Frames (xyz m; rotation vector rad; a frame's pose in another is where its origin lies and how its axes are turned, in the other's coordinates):
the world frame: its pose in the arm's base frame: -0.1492 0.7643 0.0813 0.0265 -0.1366 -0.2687
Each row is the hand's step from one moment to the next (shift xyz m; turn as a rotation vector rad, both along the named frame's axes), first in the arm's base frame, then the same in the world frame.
Working: the arm's base frame: its pose in the world frame: 0.3354 -0.7010 -0.0951 -0.0265 0.1366 0.2687

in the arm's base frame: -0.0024 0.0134 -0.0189 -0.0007 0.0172 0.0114
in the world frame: -0.0083 0.0114 -0.0185 -0.0038 0.0169 0.0113
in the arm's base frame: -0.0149 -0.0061 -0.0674 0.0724 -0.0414 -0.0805
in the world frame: -0.0214 -0.0128 -0.0646 0.0696 -0.0244 -0.0894
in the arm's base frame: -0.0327 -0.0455 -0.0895 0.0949 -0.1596 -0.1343
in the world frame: -0.0308 -0.0564 -0.0838 0.1155 -0.1348 -0.1449
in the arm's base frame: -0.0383 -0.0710 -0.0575 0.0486 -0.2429 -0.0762
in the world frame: -0.0252 -0.0810 -0.0511 0.1011 -0.2247 -0.0803
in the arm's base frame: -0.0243 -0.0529 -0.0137 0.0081 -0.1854 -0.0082
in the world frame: -0.0109 -0.0580 -0.0098 0.0561 -0.1769 -0.0078
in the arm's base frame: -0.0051 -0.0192 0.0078 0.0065 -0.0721 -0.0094
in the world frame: 0.0013 -0.0195 0.0086 0.0242 -0.0682 -0.0096
